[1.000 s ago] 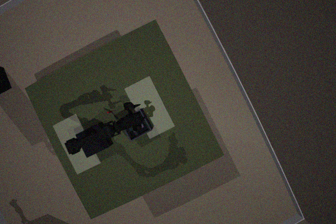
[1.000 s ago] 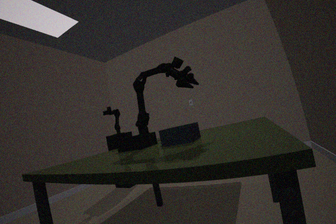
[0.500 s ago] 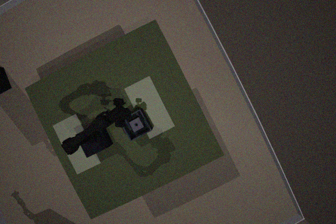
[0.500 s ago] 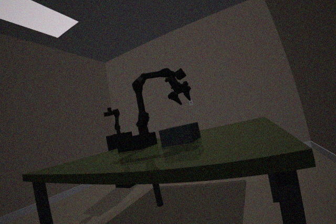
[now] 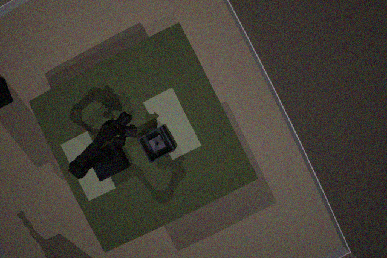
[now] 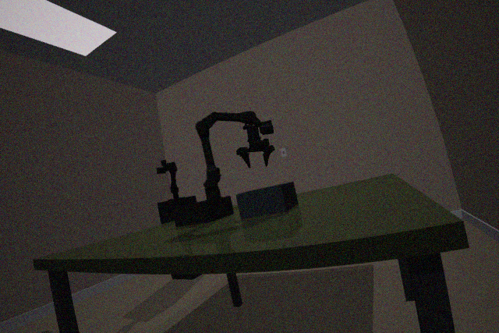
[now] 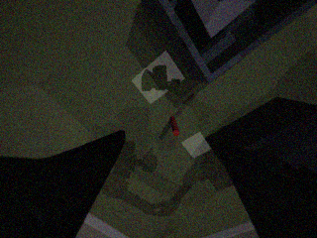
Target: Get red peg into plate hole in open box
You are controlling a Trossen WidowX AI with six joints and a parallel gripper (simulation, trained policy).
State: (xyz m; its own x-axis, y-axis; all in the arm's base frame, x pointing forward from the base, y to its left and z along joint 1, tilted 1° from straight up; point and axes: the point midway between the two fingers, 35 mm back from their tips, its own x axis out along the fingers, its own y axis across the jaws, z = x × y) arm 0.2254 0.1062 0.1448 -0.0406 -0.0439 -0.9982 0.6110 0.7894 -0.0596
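Right now my gripper tip is 16 cm above the red peg, 7 cm past it and 2 cm to the right of it. The rest, counted from my gripper tip: dark box: 17 cm to the right, 17 cm below, 10 cm ahead.
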